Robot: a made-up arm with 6 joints. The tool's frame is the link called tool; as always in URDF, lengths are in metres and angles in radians. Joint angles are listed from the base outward.
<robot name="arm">
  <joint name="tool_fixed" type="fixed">
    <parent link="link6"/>
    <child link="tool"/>
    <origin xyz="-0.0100 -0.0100 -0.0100" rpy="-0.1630 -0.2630 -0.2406"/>
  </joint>
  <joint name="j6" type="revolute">
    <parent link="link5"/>
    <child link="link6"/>
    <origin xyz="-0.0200 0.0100 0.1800"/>
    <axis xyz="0 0 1"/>
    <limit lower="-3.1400" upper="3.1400"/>
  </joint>
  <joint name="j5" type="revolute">
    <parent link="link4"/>
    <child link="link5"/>
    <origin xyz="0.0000 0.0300 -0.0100"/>
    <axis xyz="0 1 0"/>
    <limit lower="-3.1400" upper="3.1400"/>
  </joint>
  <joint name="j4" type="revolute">
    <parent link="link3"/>
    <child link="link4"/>
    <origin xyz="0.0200 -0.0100 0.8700"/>
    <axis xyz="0 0 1"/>
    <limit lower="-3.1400" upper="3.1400"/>
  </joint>
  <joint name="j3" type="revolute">
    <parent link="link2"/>
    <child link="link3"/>
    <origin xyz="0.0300 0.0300 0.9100"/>
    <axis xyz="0 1 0"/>
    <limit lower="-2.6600" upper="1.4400"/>
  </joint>
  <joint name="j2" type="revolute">
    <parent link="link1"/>
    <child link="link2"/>
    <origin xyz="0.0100 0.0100 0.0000"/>
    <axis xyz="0 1 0"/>
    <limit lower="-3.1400" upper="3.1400"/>
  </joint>
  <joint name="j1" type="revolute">
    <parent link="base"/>
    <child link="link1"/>
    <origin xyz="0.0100 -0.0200 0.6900"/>
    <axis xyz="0 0 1"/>
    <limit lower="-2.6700" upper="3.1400"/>
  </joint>
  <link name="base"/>
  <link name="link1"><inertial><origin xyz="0.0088 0.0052 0.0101"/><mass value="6.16"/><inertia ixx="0.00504" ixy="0" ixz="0" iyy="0.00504" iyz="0" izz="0.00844"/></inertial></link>
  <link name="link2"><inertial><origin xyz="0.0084 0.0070 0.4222"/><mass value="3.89"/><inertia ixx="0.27" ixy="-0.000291" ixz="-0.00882" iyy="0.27" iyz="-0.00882" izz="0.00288"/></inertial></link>
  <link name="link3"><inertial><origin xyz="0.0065 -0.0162 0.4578"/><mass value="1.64"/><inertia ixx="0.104" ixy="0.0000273" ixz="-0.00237" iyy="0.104" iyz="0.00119" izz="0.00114"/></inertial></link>
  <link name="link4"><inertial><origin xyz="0.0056 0.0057 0.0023"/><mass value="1.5"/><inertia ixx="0.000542" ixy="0" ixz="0" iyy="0.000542" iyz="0" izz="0.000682"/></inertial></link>
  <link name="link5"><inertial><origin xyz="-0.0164 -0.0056 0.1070"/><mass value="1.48"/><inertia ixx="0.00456" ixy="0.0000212" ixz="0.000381" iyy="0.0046" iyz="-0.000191" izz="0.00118"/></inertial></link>
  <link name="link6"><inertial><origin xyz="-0.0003 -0.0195 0.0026"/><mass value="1.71"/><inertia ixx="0.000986" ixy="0" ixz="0" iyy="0.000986" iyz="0" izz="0.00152"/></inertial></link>
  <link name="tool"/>
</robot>
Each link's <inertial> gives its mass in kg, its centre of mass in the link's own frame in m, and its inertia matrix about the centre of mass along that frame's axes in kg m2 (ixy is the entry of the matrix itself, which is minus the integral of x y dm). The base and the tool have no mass. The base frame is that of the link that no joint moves.
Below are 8 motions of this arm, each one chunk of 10 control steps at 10 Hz.
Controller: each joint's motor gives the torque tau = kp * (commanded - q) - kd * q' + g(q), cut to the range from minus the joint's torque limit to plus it. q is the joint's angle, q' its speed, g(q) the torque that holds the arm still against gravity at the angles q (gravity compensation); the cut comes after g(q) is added. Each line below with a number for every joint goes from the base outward.
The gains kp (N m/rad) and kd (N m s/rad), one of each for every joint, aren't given. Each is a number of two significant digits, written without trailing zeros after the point. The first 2 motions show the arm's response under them.
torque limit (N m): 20 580 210 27 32 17
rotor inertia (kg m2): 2 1.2 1.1 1.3 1.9 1.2
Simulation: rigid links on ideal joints. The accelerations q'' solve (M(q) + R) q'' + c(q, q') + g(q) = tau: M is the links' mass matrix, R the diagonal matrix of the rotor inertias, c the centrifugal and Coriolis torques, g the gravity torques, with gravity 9.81 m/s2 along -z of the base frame. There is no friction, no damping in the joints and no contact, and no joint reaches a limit. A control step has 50 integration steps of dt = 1/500 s. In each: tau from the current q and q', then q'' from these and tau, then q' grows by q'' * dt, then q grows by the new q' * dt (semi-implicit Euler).
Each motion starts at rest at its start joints. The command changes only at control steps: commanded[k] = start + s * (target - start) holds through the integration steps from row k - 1 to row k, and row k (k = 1, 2, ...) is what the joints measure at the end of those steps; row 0 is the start. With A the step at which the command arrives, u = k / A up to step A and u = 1 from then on. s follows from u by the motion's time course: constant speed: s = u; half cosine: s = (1 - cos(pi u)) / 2; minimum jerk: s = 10 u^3 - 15 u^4 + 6 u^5; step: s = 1 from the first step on.
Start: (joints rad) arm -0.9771 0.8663 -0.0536 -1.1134 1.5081 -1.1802
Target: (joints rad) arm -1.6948 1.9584 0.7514 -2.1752 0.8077 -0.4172
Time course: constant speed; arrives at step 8
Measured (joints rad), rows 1 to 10:
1: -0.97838 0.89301 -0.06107 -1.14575 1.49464 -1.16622
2: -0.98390 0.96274 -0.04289 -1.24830 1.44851 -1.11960
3: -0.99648 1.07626 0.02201 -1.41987 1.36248 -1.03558
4: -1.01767 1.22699 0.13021 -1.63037 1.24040 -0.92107
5: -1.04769 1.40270 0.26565 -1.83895 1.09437 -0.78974
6: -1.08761 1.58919 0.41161 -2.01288 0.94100 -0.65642
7: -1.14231 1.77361 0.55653 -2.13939 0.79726 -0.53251
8: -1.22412 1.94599 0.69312 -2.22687 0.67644 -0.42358
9: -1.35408 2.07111 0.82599 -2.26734 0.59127 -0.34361
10: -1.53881 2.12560 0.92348 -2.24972 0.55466 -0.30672
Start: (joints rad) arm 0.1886 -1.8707 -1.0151 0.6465 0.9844 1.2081
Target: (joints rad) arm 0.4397 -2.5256 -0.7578 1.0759 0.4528 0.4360
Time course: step
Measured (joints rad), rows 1 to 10:
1: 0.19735 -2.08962 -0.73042 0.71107 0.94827 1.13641
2: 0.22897 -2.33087 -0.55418 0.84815 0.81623 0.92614
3: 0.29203 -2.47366 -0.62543 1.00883 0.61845 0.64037
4: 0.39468 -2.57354 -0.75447 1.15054 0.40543 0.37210
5: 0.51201 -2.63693 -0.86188 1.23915 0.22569 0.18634
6: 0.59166 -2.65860 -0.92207 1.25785 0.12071 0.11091
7: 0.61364 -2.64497 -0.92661 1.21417 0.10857 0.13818
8: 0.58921 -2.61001 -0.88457 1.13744 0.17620 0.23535
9: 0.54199 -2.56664 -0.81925 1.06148 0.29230 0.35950
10: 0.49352 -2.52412 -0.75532 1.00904 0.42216 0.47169
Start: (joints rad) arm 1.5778 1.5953 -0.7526 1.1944 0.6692 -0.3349
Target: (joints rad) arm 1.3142 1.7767 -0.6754 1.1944 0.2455 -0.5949
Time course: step
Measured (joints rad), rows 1 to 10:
1: 1.57596 1.63989 -0.78184 1.20142 0.60911 -0.37191
2: 1.57013 1.70288 -0.76979 1.21415 0.46737 -0.45861
3: 1.55872 1.75463 -0.71349 1.21975 0.29994 -0.55912
4: 1.54015 1.79481 -0.65453 1.21425 0.15653 -0.64307
5: 1.51382 1.82204 -0.61537 1.20231 0.06958 -0.69229
6: 1.48030 1.83333 -0.59978 1.19056 0.04943 -0.70258
7: 1.44105 1.82898 -0.60409 1.18319 0.08677 -0.68120
8: 1.39802 1.81333 -0.62233 1.18123 0.15935 -0.64204
9: 1.35332 1.79277 -0.64759 1.18381 0.24021 -0.60016
10: 1.30898 1.77344 -0.67294 1.18934 0.30572 -0.56753

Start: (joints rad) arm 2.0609 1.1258 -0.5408 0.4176 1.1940 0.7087
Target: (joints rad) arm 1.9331 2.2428 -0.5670 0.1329 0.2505 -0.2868
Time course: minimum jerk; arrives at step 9
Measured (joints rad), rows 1 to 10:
1: 2.06093 1.12962 -0.54520 0.41742 1.19204 0.70708
2: 2.06120 1.15555 -0.57087 0.41585 1.17673 0.69413
3: 2.06211 1.22807 -0.62381 0.40956 1.12479 0.64947
4: 2.06376 1.36286 -0.68398 0.39225 1.01059 0.55022
5: 2.06524 1.55765 -0.71584 0.35544 0.82149 0.38403
6: 2.06447 1.78976 -0.69089 0.29299 0.57259 0.15969
7: 2.05854 2.02355 -0.60752 0.20914 0.31223 -0.09005
8: 2.04498 2.22298 -0.49230 0.12214 0.10639 -0.31668
9: 2.02334 2.36154 -0.38351 0.05513 0.00619 -0.47432
10: 1.99596 2.43184 -0.31798 0.02290 0.02285 -0.53983

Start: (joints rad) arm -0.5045 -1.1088 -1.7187 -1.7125 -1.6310 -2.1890
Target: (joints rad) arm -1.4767 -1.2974 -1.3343 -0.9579 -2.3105 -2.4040
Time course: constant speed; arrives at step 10
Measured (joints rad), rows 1 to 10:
1: -0.50747 -1.11791 -1.70367 -1.69848 -1.64156 -2.19187
2: -0.51819 -1.13696 -1.66952 -1.65440 -1.67490 -2.20181
3: -0.54043 -1.15833 -1.62677 -1.57905 -1.73379 -2.22022
4: -0.57733 -1.17783 -1.58341 -1.48111 -1.81495 -2.24582
5: -0.63092 -1.19553 -1.54184 -1.37365 -1.91107 -2.27563
6: -0.70169 -1.21292 -1.50149 -1.26920 -2.01284 -2.30631
7: -0.78895 -1.23087 -1.46117 -1.17629 -2.11118 -2.33516
8: -0.89133 -1.24931 -1.42004 -1.09781 -2.19950 -2.36068
9: -1.00700 -1.26778 -1.37787 -1.03149 -2.27487 -2.38269
10: -1.13372 -1.28591 -1.33498 -0.97169 -2.33808 -2.40199

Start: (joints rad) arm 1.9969 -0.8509 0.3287 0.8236 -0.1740 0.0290
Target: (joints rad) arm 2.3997 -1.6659 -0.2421 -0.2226 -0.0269 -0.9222
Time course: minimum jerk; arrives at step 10
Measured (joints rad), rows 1 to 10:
1: 1.99702 -0.85227 0.32932 0.82205 -0.17352 0.02790
2: 1.99803 -0.86228 0.33189 0.80952 -0.16970 0.01895
3: 2.00167 -0.89327 0.33119 0.76582 -0.15668 -0.01266
4: 2.00985 -0.95752 0.31325 0.66753 -0.12817 -0.08479
5: 2.02320 -1.06194 0.26142 0.50078 -0.08135 -0.20959
6: 2.04085 -1.20460 0.16638 0.27236 -0.02098 -0.38614
7: 2.06220 -1.37383 0.03343 0.01436 0.03824 -0.59760
8: 2.08864 -1.54880 -0.11925 -0.22244 0.07526 -0.81336
9: 2.12356 -1.70237 -0.26904 -0.38623 0.07272 -0.99589
10: 2.17005 -1.80917 -0.39275 -0.44528 0.02668 -1.11277

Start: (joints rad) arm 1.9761 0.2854 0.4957 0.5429 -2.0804 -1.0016
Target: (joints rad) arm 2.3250 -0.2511 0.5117 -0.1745 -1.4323 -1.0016
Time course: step
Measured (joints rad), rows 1 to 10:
1: 1.98886 0.12926 0.67324 0.45354 -2.00862 -1.00000
2: 2.03978 -0.05950 0.70159 0.20457 -1.81759 -0.99743
3: 2.15305 -0.20036 0.57734 -0.11122 -1.56246 -0.99607
4: 2.29442 -0.30469 0.44704 -0.38556 -1.31536 -0.99729
5: 2.39987 -0.37090 0.36535 -0.52156 -1.14630 -1.00009
6: 2.46758 -0.39259 0.33696 -0.49112 -1.08921 -1.00264
7: 2.50618 -0.37560 0.35359 -0.34385 -1.13667 -1.00402
8: 2.51384 -0.33416 0.40030 -0.16335 -1.25242 -1.00409
9: 2.48637 -0.28401 0.45983 -0.02449 -1.38926 -1.00306
10: 2.42867 -0.23855 0.51653 0.03126 -1.50644 -1.00151

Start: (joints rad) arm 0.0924 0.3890 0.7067 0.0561 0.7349 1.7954
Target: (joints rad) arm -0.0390 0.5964 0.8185 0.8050 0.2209 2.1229
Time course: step
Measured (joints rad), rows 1 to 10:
1: 0.08726 0.43689 0.68487 0.16137 0.66259 1.84102
2: 0.07718 0.51146 0.70814 0.44744 0.48389 1.94902
3: 0.07081 0.57835 0.77193 0.78555 0.27165 2.07572
4: 0.06516 0.62704 0.83602 1.04387 0.09263 2.18281
5: 0.05322 0.65338 0.88088 1.15468 -0.01286 2.24656
6: 0.03291 0.65909 0.89947 1.11947 -0.03353 2.26095
7: 0.00628 0.64885 0.89161 0.98732 0.01799 2.23477
8: -0.02279 0.62875 0.86522 0.82665 0.11298 2.18548
9: -0.05087 0.60574 0.83327 0.69906 0.21652 2.13219
10: -0.07629 0.58643 0.80688 0.64018 0.29844 2.09006

